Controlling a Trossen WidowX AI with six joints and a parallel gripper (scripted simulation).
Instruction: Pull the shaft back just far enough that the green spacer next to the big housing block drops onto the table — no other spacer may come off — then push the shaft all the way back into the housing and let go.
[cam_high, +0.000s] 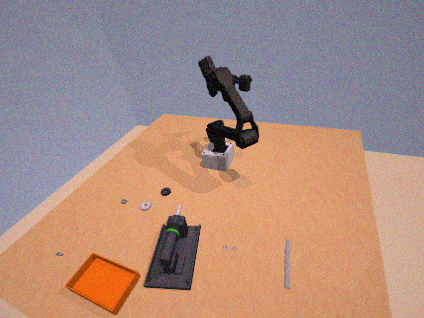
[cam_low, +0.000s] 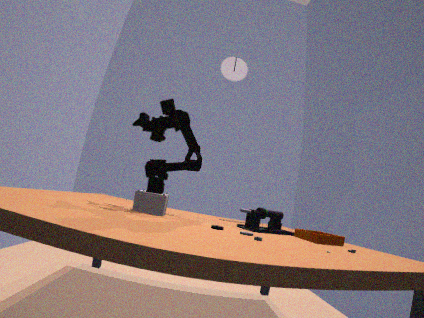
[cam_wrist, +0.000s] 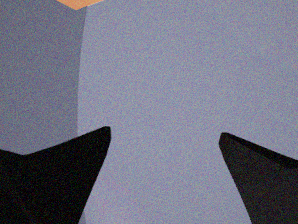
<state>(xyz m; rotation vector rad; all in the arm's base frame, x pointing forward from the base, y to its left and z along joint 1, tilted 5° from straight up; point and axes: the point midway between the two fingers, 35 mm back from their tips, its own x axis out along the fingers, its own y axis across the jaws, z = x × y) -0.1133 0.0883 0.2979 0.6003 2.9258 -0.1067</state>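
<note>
Now: the pale shaft 600 mm ahead of my gripper tip, 80 mm to the right of it and 300 mm below it. Also, from my gripper tip: black washer: 430 mm ahead, 260 mm to the right, 370 mm below; green spacer: 650 mm ahead, 70 mm to the right, 300 mm below; dark baseplate: 680 mm ahead, 50 mm to the right, 330 mm below.
</note>
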